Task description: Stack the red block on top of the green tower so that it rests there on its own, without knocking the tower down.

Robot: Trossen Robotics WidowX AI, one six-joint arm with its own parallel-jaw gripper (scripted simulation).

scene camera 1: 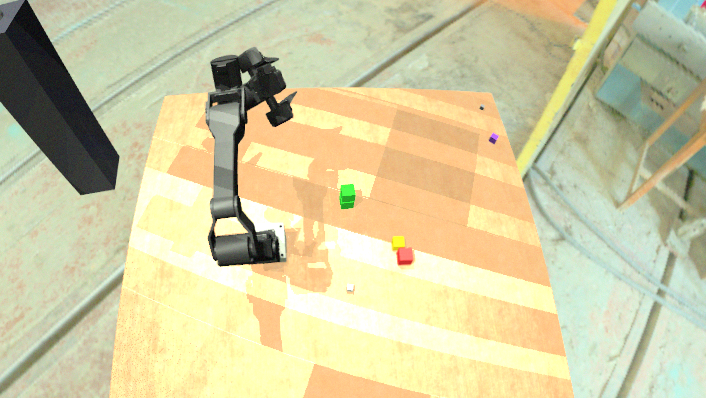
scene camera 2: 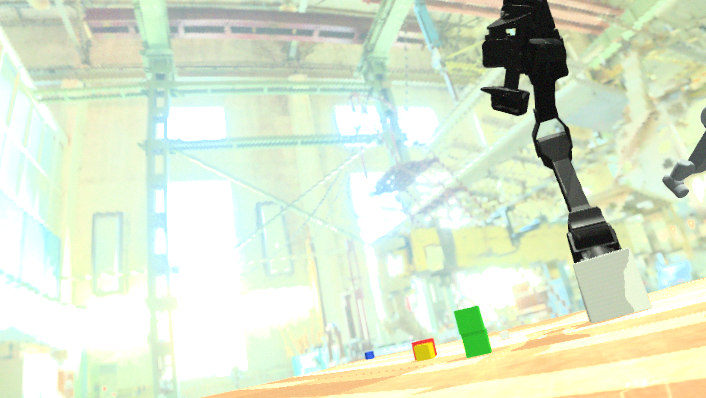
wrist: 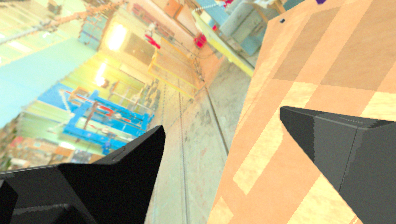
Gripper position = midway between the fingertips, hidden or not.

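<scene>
I can see my gripper [scene camera 2: 485, 59], and it is the same gripper [scene camera 1: 287, 75] that shows in the wrist view too, as my gripper [wrist: 220, 121]. The gripper is open and holds nothing.
</scene>
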